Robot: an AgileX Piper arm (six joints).
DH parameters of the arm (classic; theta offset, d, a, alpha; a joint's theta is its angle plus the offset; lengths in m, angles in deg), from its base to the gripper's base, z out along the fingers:
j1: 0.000 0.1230 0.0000 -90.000
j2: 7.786 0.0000 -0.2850 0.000
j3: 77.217 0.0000 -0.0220 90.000
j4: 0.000 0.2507 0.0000 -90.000
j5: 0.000 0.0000 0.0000 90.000
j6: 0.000 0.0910 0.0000 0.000
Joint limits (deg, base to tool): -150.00..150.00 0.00..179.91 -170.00..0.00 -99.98..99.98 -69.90..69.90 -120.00..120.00
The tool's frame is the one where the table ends.
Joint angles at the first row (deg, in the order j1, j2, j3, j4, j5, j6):
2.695 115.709 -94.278 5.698 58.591 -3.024
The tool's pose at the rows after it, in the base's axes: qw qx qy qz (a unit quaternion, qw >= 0); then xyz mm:
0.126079 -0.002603 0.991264 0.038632 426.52 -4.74 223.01
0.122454 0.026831 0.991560 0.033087 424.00 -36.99 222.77
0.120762 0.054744 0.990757 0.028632 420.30 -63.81 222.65
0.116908 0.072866 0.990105 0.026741 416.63 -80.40 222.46
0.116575 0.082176 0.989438 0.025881 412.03 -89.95 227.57
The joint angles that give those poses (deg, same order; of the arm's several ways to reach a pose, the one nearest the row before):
-1.670 115.709 -94.278 5.638 59.312 -4.243
-6.020 115.710 -94.279 5.595 59.920 -5.146
-9.658 115.709 -94.278 5.524 60.237 -5.516
-11.953 115.710 -94.279 5.517 60.756 -5.692
-13.372 114.979 -94.277 5.580 61.585 -5.987

